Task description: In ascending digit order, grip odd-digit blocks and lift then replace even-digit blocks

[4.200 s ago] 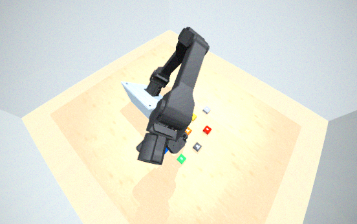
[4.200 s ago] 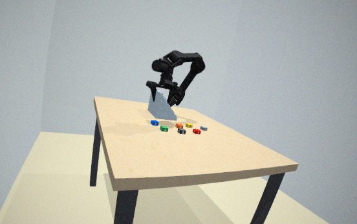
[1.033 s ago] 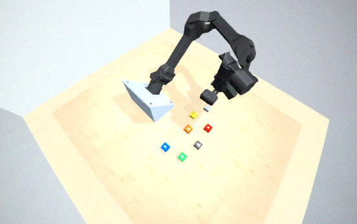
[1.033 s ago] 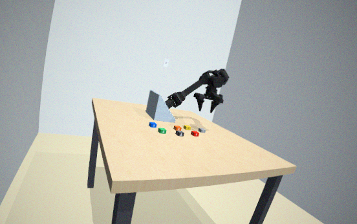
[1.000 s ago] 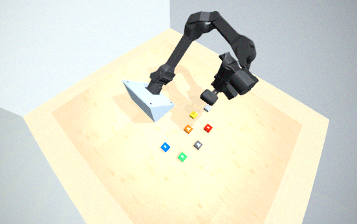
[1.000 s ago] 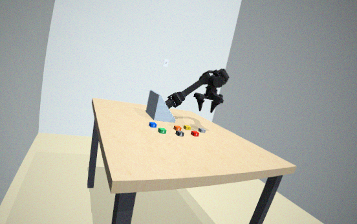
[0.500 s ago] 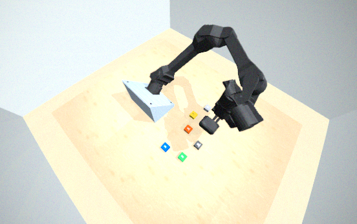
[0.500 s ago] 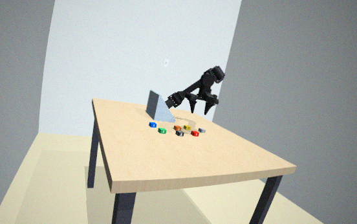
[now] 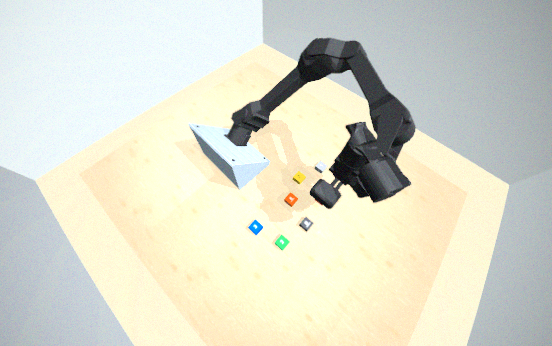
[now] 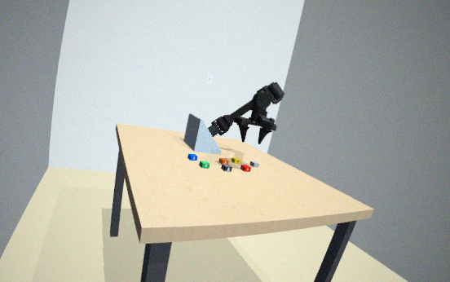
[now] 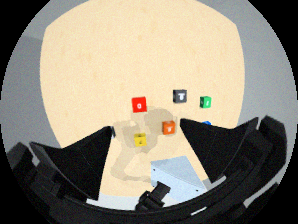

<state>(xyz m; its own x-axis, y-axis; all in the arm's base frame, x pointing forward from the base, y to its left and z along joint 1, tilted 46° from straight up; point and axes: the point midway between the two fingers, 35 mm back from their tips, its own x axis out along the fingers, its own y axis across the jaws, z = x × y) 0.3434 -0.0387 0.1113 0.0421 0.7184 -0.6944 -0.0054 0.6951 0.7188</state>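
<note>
The red block lies 110 mm below my gripper tip and 10 mm to the left of it. Also, from my gripper tip: orange block 110 mm below, 80 mm behind, 70 mm to the right; then yellow block 110 mm below, 110 mm behind, 20 mm to the left; then dark grey block 110 mm below, 100 mm to the right, 10 mm ahead.
</note>
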